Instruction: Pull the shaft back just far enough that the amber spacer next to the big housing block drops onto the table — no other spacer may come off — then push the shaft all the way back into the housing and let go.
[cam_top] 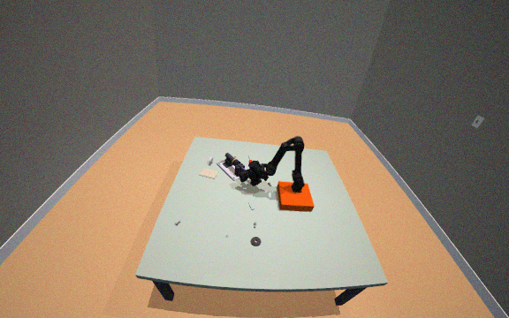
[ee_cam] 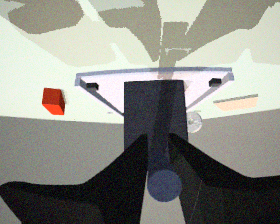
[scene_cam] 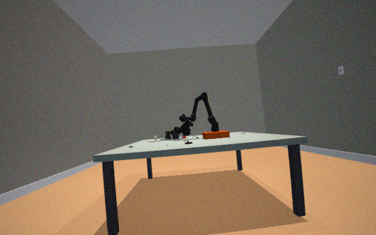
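My gripper tip is now 3 cm short of the dark round shaft, 4 cm to the left of it and 2 cm below it. From my gripper tip the other things lie so: amber spacer: 7 cm ahead, 9 cm to the right, 2 cm above; tan pad: 26 cm ahead, 2 cm to the right, 6 cm below; pale ring: 26 cm ahead, 15 cm to the right, 3 cm below.
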